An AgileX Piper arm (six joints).
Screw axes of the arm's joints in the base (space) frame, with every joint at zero. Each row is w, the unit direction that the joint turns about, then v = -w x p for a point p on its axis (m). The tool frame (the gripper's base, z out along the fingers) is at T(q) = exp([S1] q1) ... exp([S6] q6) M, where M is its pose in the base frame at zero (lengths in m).
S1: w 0 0 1 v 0 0 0
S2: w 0 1 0 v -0.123 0 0
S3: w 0 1 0 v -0.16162 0 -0.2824
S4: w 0.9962 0 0.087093 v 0 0.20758 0
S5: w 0 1 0 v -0.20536 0 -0.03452
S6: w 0.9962 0 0.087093 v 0 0.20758 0
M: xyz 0.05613 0 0.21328 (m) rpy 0 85.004 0 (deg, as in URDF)
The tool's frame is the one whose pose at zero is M.
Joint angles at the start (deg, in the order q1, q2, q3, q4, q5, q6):
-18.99, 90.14, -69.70, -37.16, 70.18, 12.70
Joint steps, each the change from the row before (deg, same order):
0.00, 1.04, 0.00, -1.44, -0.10, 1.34
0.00, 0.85, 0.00, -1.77, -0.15, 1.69
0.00, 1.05, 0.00, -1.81, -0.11, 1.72
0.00, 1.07, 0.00, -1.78, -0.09, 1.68
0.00, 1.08, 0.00, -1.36, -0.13, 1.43
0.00, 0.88, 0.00, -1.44, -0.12, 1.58
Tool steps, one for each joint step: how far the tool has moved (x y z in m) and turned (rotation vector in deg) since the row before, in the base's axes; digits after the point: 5 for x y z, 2 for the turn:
0.00271, -0.00269, -0.00418, -1.08, 0.57, -0.63
0.00224, -0.00287, -0.00290, -1.48, 0.22, -0.73
0.00269, -0.00303, -0.00393, -1.46, 0.40, -0.71
0.00271, -0.00295, -0.00409, -1.43, 0.42, -0.64
0.00279, -0.00243, -0.00459, -1.03, 0.40, -0.52
0.00228, -0.00231, -0.00345, -1.19, 0.13, -0.56

